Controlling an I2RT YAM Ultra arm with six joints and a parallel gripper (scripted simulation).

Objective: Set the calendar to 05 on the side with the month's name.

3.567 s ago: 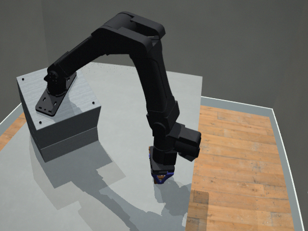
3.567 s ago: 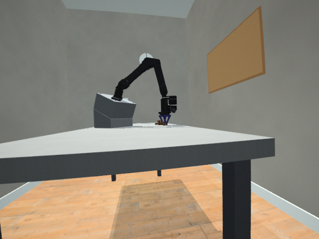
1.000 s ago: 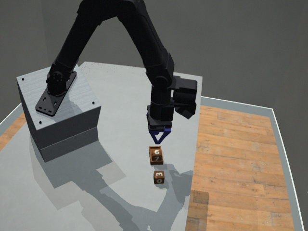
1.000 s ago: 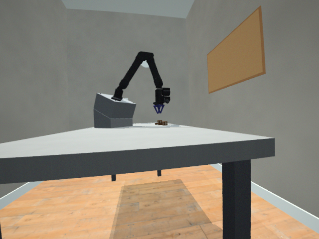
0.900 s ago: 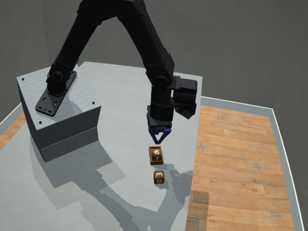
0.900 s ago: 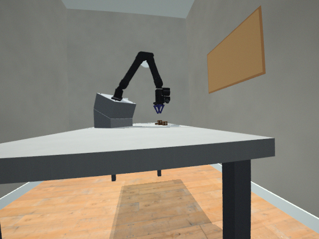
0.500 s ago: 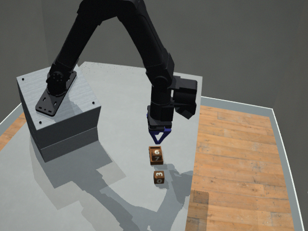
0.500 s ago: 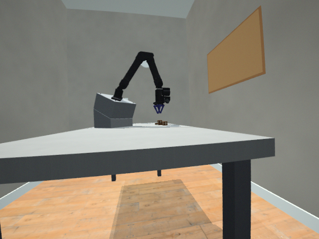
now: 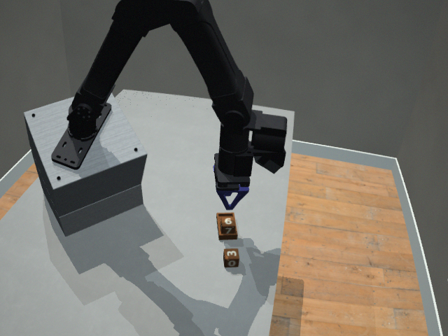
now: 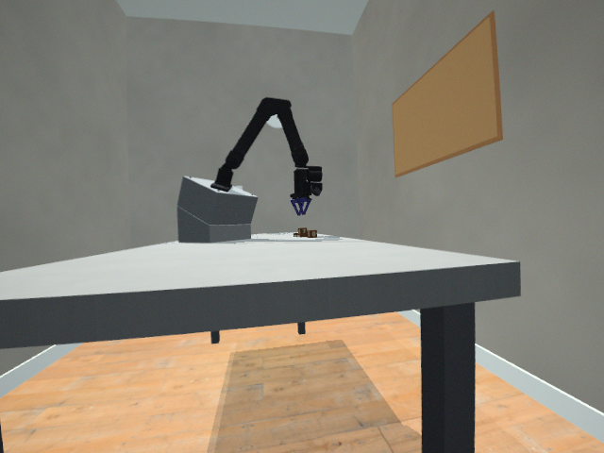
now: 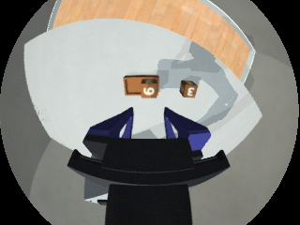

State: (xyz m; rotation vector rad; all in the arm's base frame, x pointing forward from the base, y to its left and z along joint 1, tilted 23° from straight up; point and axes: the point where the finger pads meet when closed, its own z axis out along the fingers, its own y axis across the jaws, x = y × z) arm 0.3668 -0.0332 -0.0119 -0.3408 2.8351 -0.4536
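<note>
Now: the brown tray 20 mm to the left of my hand and 100 mm below it. The rest, counted from my hand: brown wooden cube: 20 mm ahead, 90 mm to the right, 90 mm below.
</note>
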